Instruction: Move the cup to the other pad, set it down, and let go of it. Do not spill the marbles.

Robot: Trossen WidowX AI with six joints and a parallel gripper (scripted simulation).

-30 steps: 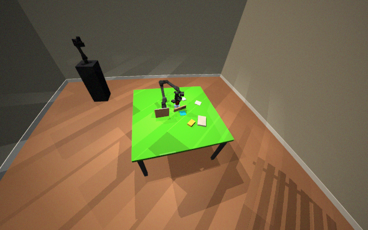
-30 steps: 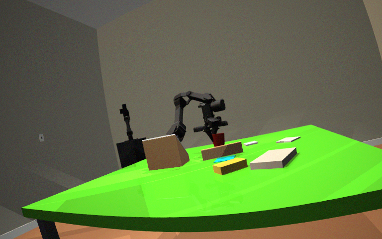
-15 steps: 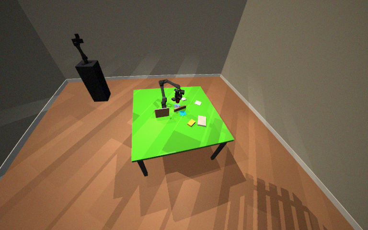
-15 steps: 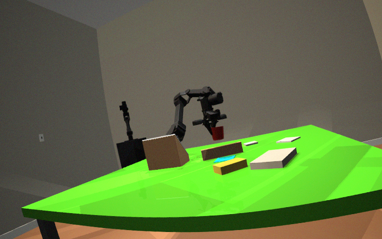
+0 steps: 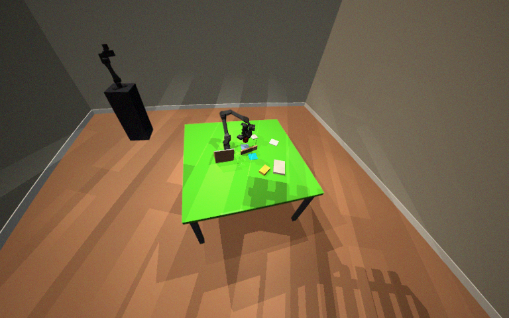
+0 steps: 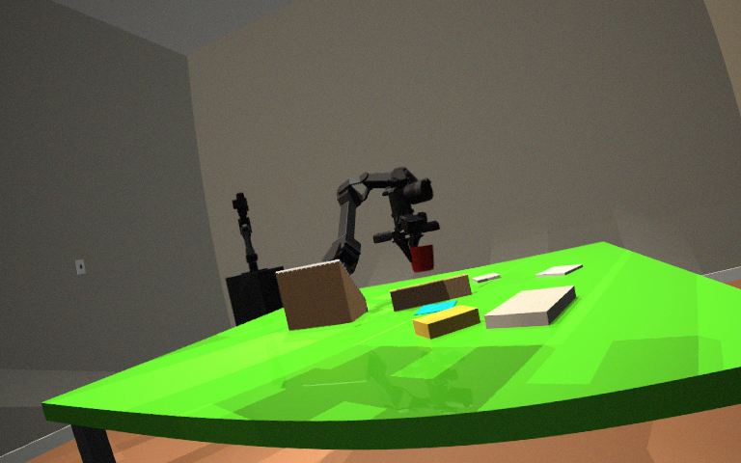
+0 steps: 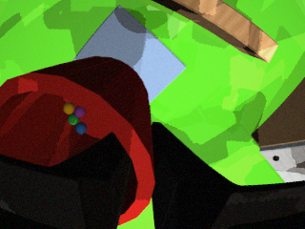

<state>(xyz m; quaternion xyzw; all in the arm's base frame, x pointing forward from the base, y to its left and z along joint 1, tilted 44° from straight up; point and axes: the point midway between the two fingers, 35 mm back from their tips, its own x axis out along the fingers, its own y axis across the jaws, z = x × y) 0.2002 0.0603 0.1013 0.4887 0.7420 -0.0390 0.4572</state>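
My gripper tip is 150 mm to the left of the cyan pad, 120 mm above it and 90 mm short of it. From my gripper tip the other things lie so: low wooden bar: 100 mm below, 70 mm to the right, 50 mm ahead; then yellow block: 360 mm to the right, 160 mm ahead, 100 mm below; then pale blue-grey pad: 120 mm below, 20 mm ahead, 10 mm to the left.
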